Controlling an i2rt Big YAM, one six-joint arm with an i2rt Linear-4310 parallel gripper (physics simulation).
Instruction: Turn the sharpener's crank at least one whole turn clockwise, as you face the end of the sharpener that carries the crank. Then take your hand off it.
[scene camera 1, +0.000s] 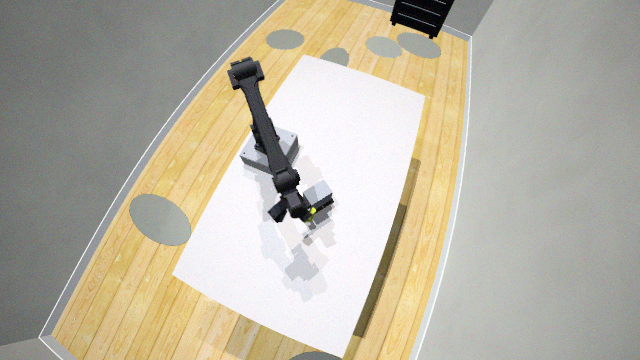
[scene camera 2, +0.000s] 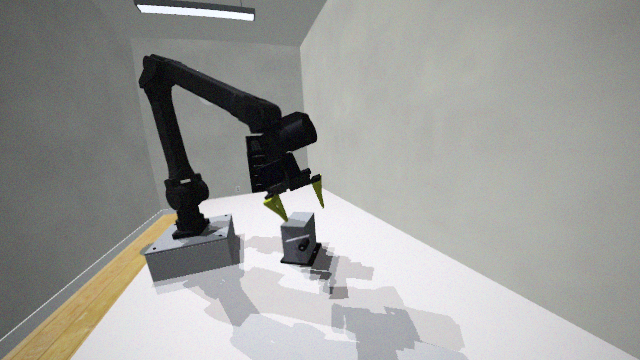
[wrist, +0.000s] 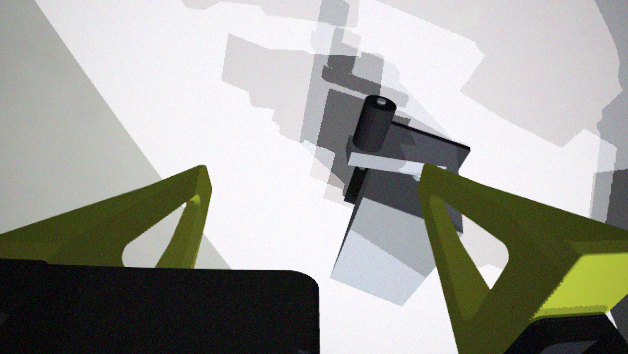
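The sharpener, a grey block on a dark base, stands upright on the white table. Its crank shows on the end face: a light bar with a black cylindrical knob. In scene camera 2 the knob is towards the right side of that face; in the wrist view it is at the left end of the bar. My gripper is wide open and empty, above the sharpener and apart from the knob. In the wrist view the right finger overlaps part of the sharpener. Scene camera 1 mostly hides the crank.
The arm's grey base block stands on the white table, left of the sharpener in scene camera 2. A black drawer cabinet stands on the floor far off. Arm shadows fall around the sharpener.
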